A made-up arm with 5 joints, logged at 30 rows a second.
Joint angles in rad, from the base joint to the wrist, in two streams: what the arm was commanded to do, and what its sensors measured. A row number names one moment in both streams.
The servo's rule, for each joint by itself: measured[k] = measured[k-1] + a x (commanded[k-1-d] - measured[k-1]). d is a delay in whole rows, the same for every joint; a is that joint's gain. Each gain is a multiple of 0.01, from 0.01 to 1. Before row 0 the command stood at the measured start. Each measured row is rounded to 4 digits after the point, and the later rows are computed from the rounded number. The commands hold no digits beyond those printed.
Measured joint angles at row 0:
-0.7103 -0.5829 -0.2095 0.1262 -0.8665
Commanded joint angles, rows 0 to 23:
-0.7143 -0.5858 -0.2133 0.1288 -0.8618
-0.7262 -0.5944 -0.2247 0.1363 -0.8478
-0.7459 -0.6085 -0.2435 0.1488 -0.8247
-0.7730 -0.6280 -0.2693 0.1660 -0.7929
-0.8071 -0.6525 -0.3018 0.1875 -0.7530
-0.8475 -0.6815 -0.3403 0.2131 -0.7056
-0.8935 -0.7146 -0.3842 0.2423 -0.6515
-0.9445 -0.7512 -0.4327 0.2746 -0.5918
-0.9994 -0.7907 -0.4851 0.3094 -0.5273
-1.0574 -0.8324 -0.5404 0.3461 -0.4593
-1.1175 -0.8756 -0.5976 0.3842 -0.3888
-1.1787 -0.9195 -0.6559 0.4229 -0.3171
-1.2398 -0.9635 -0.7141 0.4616 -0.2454
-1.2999 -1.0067 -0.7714 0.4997 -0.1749
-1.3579 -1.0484 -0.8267 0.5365 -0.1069
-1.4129 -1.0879 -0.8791 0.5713 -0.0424
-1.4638 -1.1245 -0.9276 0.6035 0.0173
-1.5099 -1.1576 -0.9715 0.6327 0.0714
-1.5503 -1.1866 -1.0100 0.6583 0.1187
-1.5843 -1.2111 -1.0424 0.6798 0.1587
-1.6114 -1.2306 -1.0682 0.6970 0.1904
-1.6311 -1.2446 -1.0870 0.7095 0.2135
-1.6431 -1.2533 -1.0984 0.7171 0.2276
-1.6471 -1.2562 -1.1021 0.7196 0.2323
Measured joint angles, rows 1 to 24:
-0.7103 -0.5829 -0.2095 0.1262 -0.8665
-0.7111 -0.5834 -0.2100 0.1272 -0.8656
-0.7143 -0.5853 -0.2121 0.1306 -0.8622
-0.7209 -0.5892 -0.2165 0.1373 -0.8551
-0.7318 -0.5958 -0.2239 0.1479 -0.8433
-0.7476 -0.6054 -0.2348 0.1626 -0.8261
-0.7686 -0.6183 -0.2496 0.1813 -0.8032
-0.7948 -0.6347 -0.2684 0.2039 -0.7744
-0.8262 -0.6545 -0.2914 0.2301 -0.7397
-0.8626 -0.6777 -0.3185 0.2594 -0.6993
-0.9035 -0.7040 -0.3496 0.2915 -0.6537
-0.9484 -0.7332 -0.3843 0.3258 -0.6034
-0.9968 -0.7649 -0.4223 0.3617 -0.5490
-1.0478 -0.7987 -0.4632 0.3987 -0.4913
-1.1007 -0.8341 -0.5063 0.4361 -0.4312
-1.1547 -0.8705 -0.5512 0.4732 -0.3696
-1.2089 -0.9075 -0.5971 0.5095 -0.3074
-1.2624 -0.9444 -0.6434 0.5443 -0.2457
-1.3144 -0.9806 -0.6893 0.5770 -0.1855
-1.3639 -1.0156 -0.7342 0.6071 -0.1277
-1.4102 -1.0488 -0.7773 0.6340 -0.0733
-1.4525 -1.0797 -0.8180 0.6573 -0.0232
-1.4900 -1.1077 -0.8557 0.6766 0.0218
-1.5222 -1.1325 -0.8897 0.6916 0.0609
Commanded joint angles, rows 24 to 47:
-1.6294 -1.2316 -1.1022 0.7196 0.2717
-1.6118 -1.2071 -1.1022 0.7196 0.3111
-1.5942 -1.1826 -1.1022 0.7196 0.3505
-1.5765 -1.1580 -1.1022 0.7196 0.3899
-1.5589 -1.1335 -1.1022 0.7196 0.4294
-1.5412 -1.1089 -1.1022 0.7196 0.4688
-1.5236 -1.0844 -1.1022 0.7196 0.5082
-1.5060 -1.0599 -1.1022 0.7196 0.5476
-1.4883 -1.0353 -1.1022 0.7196 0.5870
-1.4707 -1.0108 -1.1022 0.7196 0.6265
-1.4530 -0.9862 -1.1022 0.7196 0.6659
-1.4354 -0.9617 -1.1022 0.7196 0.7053
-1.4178 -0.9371 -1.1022 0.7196 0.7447
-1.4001 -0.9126 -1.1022 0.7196 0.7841
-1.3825 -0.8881 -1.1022 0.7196 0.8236
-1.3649 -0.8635 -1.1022 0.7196 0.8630
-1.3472 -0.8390 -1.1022 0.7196 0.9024
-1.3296 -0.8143 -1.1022 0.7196 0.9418
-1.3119 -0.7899 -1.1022 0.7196 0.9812
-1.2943 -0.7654 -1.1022 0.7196 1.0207
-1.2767 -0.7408 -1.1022 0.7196 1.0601
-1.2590 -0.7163 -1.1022 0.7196 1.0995
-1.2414 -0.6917 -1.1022 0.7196 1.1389
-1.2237 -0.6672 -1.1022 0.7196 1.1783
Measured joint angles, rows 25 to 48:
-1.5484 -1.1535 -0.9194 0.7020 0.0935
-1.5654 -1.1668 -0.9450 0.7085 0.1274
-1.5751 -1.1737 -0.9670 0.7126 0.1623
-1.5791 -1.1752 -0.9859 0.7152 0.1981
-1.5786 -1.1723 -1.0022 0.7168 0.2345
-1.5745 -1.1657 -1.0162 0.7178 0.2715
-1.5675 -1.1560 -1.0282 0.7185 0.3090
-1.5583 -1.1438 -1.0386 0.7189 0.3468
-1.5473 -1.1295 -1.0475 0.7192 0.3850
-1.5349 -1.1135 -1.0552 0.7193 0.4234
-1.5214 -1.0960 -1.0618 0.7194 0.4620
-1.5070 -1.0773 -1.0675 0.7195 0.5007
-1.4920 -1.0576 -1.0724 0.7195 0.5396
-1.4764 -1.0371 -1.0766 0.7195 0.5786
-1.4604 -1.0159 -1.0802 0.7195 0.6176
-1.4440 -0.9942 -1.0833 0.7195 0.6567
-1.4274 -0.9720 -1.0859 0.7195 0.6959
-1.4106 -0.9494 -1.0882 0.7195 0.7351
-1.3936 -0.9264 -1.0902 0.7195 0.7744
-1.3764 -0.9032 -1.0919 0.7195 0.8137
-1.3592 -0.8798 -1.0933 0.7195 0.8530
-1.3419 -0.8562 -1.0945 0.7195 0.8923
-1.3245 -0.8324 -1.0956 0.7195 0.9317
-1.3070 -0.8085 -1.0965 0.7195 0.9711

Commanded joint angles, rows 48 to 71:
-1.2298 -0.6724 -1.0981 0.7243 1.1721
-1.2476 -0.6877 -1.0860 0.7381 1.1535
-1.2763 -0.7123 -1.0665 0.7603 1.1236
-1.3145 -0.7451 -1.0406 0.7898 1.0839
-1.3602 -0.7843 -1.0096 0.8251 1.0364
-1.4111 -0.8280 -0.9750 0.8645 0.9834
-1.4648 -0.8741 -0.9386 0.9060 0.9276
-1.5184 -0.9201 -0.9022 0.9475 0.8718
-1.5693 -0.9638 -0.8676 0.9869 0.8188
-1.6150 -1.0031 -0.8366 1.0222 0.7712
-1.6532 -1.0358 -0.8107 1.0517 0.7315
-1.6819 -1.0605 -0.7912 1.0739 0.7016
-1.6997 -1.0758 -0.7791 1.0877 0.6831
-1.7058 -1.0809 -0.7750 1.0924 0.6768
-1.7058 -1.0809 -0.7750 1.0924 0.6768
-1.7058 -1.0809 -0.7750 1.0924 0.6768
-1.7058 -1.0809 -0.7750 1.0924 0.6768
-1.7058 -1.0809 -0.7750 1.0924 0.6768
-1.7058 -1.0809 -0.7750 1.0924 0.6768
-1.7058 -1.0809 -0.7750 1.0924 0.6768
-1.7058 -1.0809 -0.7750 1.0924 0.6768
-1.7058 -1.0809 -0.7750 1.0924 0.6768
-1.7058 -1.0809 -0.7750 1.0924 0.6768
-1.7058 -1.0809 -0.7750 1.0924 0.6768
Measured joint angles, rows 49 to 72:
-1.2895 -0.7845 -1.0973 0.7195 1.0105
-1.2770 -0.7654 -1.0974 0.7213 1.0412
-1.2708 -0.7522 -1.0958 0.7275 1.0625
-1.2720 -0.7454 -1.0917 0.7396 1.0741
-1.2809 -0.7453 -1.0845 0.7582 1.0760
-1.2976 -0.7519 -1.0740 0.7830 1.0685
-1.3214 -0.7648 -1.0601 0.8132 1.0523
-1.3515 -0.7834 -1.0431 0.8475 1.0286
-1.3865 -0.8066 -1.0234 0.8845 0.9988
-1.4249 -0.8333 -1.0016 0.9224 0.9646
-1.4648 -0.8622 -0.9785 0.9593 0.9279
-1.5044 -0.8917 -0.9550 0.9935 0.8906
-1.5417 -0.9204 -0.9321 1.0232 0.8547
-1.5749 -0.9468 -0.9107 1.0471 0.8221
-1.6024 -0.9696 -0.8917 1.0639 0.7945
-1.6241 -0.9885 -0.8754 1.0744 0.7721
-1.6413 -1.0042 -0.8613 1.0811 0.7540
-1.6548 -1.0172 -0.8492 1.0853 0.7393
-1.6655 -1.0280 -0.8388 1.0879 0.7274
-1.6740 -1.0370 -0.8299 1.0896 0.7178
-1.6807 -1.0445 -0.8222 1.0906 0.7100
-1.6860 -1.0507 -0.8156 1.0913 0.7037
-1.6902 -1.0558 -0.8099 1.0917 0.6986
-1.6935 -1.0601 -0.8050 1.0920 0.6945

